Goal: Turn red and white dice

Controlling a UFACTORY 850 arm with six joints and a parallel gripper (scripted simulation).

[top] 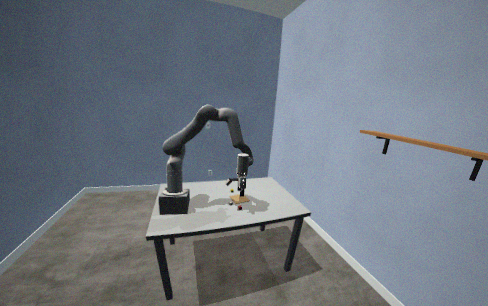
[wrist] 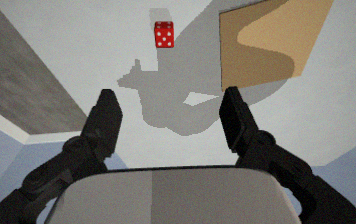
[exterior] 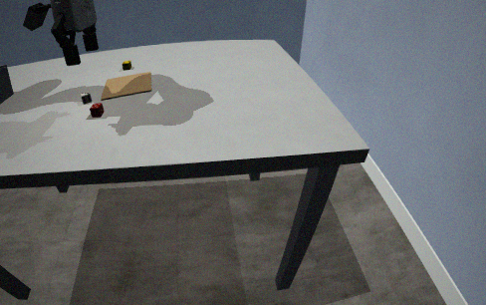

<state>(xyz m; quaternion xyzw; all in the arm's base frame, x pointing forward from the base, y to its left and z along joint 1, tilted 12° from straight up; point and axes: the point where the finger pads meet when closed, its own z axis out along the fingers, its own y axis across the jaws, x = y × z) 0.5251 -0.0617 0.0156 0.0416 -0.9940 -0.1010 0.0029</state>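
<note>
Now: hand 10 mm to the left of the red die and 140 mm above it. Round my hand: tan mat: 20 mm ahead, 150 mm to the left, 150 mm below; then white die: 70 mm behind, 60 mm to the left, 140 mm below; then yellow die: 40 mm behind, 290 mm to the left, 140 mm below.
</note>
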